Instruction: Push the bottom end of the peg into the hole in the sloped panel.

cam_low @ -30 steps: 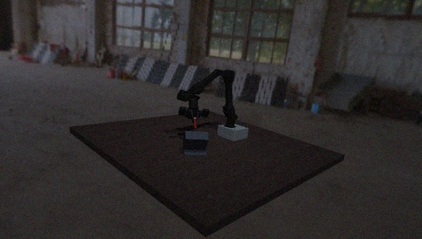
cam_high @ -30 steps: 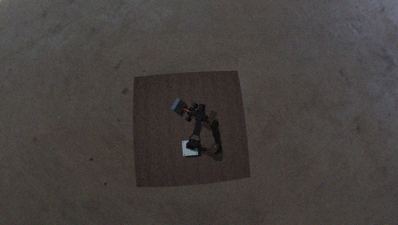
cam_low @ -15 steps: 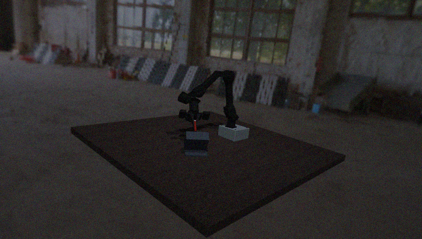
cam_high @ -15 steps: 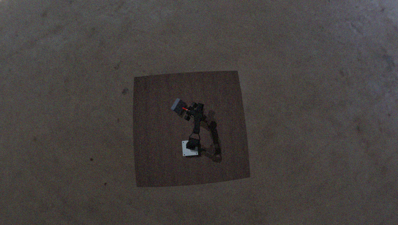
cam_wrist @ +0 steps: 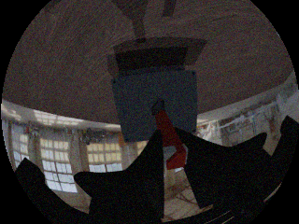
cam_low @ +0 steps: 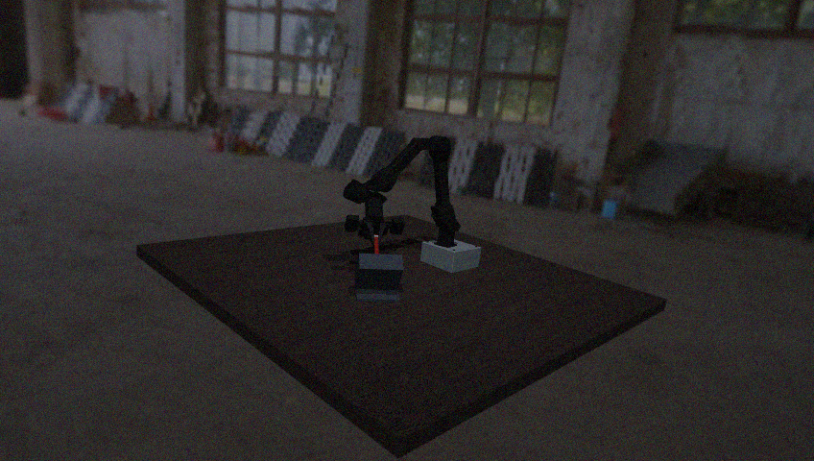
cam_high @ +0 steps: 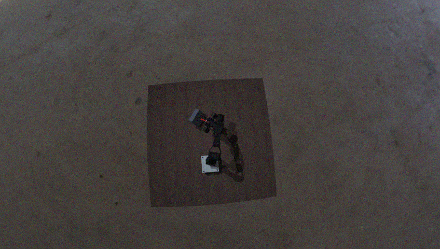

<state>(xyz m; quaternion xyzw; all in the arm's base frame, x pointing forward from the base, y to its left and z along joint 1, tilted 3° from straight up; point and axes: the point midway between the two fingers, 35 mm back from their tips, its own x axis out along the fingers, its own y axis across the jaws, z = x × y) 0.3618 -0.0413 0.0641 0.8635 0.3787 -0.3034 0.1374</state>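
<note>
The sloped panel lies 60 mm to the left of my gripper tip, 60 mm below it and 50 mm ahead of it. Also, from my gripper tip: red peg (10 mm to the right, 10 mm behind, 10 mm above).
</note>
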